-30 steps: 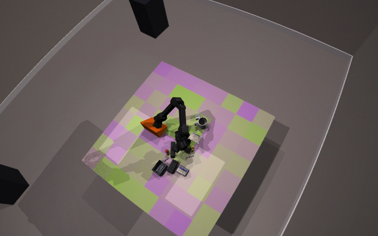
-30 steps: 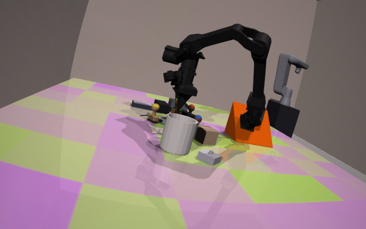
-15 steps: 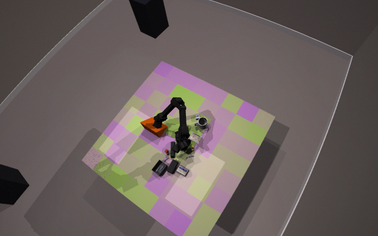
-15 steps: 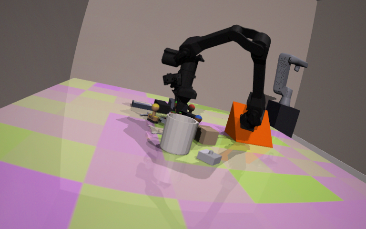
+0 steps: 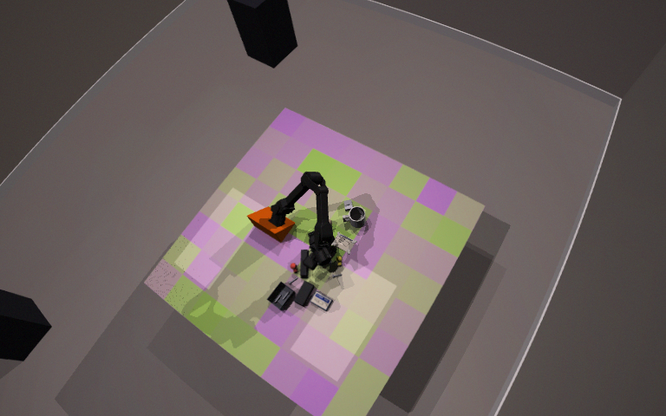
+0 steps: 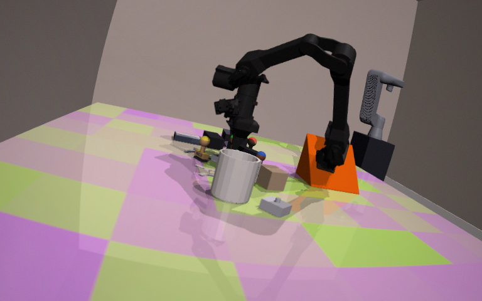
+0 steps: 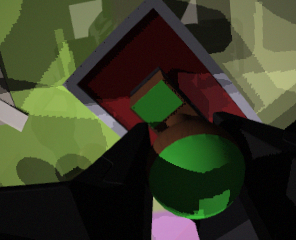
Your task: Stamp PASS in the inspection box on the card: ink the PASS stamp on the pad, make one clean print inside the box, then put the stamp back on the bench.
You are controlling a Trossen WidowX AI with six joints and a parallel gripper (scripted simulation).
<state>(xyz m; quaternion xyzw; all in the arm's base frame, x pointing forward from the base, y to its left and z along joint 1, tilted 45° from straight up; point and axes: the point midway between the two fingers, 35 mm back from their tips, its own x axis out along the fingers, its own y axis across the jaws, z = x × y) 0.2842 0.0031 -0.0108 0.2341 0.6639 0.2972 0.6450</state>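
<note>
My gripper tip is now right at the green-knobbed stamp. From my gripper tip the other things lie so: red ink pad 4 cm below; dark block 5 cm behind, 7 cm to the right, 3 cm below; yellow-knobbed stamp 8 cm ahead, 4 cm to the left, 2 cm below.
</note>
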